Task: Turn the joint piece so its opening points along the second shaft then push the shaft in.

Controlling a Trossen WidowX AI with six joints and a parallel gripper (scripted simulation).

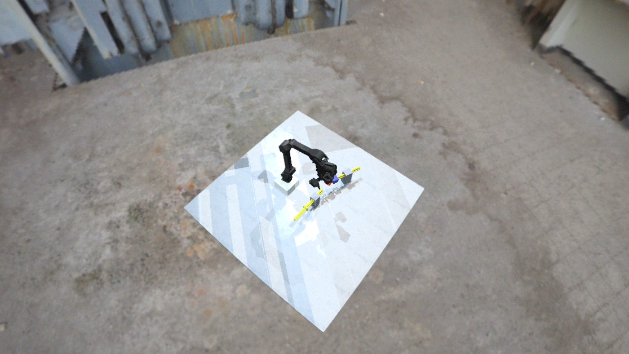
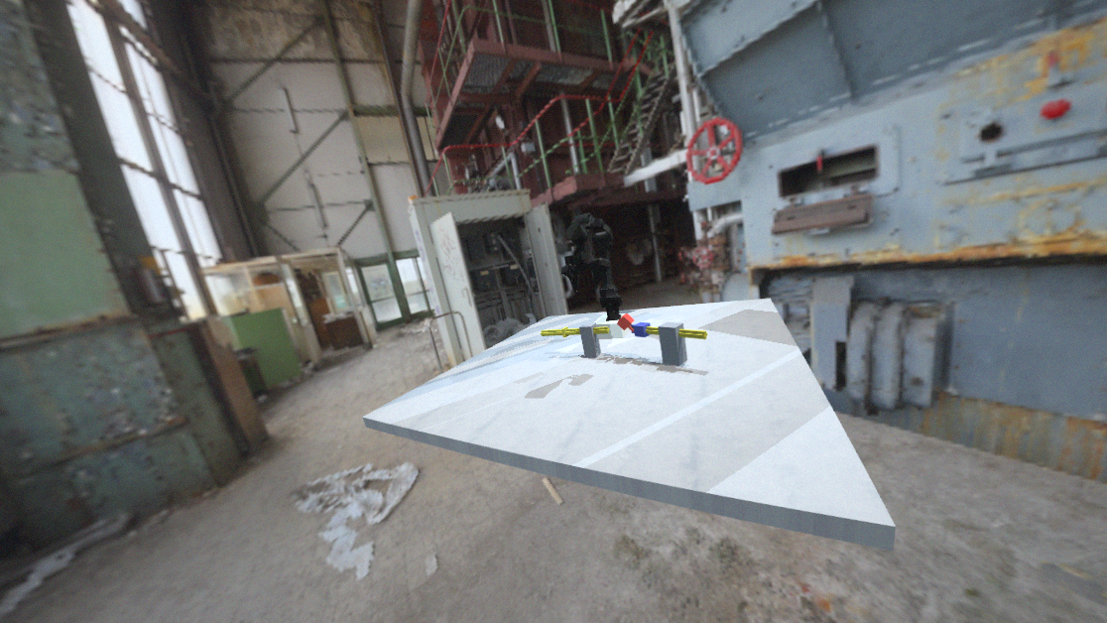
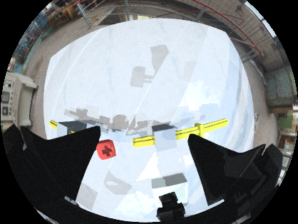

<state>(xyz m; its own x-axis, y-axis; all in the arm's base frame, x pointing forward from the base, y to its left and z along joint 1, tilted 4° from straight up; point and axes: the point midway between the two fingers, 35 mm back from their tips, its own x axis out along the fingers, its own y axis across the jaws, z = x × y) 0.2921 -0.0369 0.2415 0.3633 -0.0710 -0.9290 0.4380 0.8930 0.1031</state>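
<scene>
Right now my gripper tip is 2 cm past the red joint piece, 12 cm to the right of it and 14 cm above it.
</scene>
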